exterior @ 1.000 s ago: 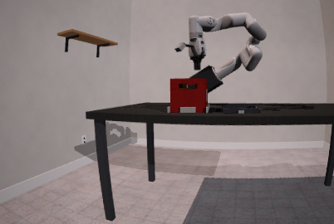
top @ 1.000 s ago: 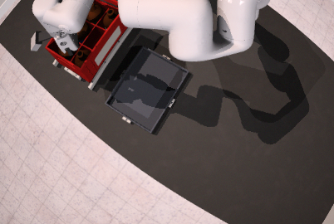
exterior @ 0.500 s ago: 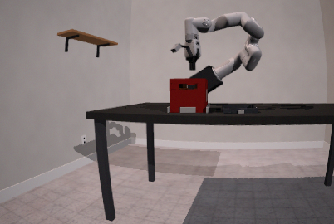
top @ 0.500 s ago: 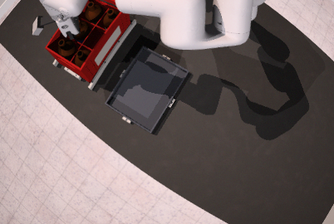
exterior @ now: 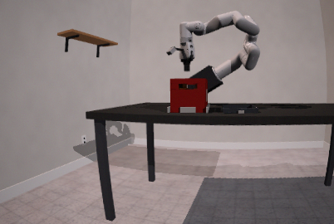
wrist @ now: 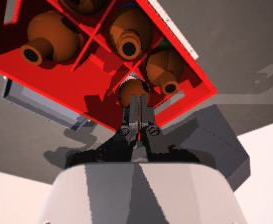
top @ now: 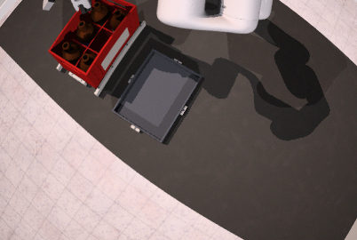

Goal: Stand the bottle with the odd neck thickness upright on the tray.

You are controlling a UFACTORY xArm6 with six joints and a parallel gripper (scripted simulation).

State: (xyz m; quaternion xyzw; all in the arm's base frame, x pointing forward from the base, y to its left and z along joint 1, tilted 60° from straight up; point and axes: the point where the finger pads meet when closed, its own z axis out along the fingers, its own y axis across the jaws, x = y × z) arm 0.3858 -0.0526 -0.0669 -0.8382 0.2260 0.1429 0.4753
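Now: hand 3 cm short of the red crate, 3 cm to the right of it and 16 cm above it. Also, from my hand: dark flat tray: 1 cm ahead, 32 cm to the left, 23 cm below.
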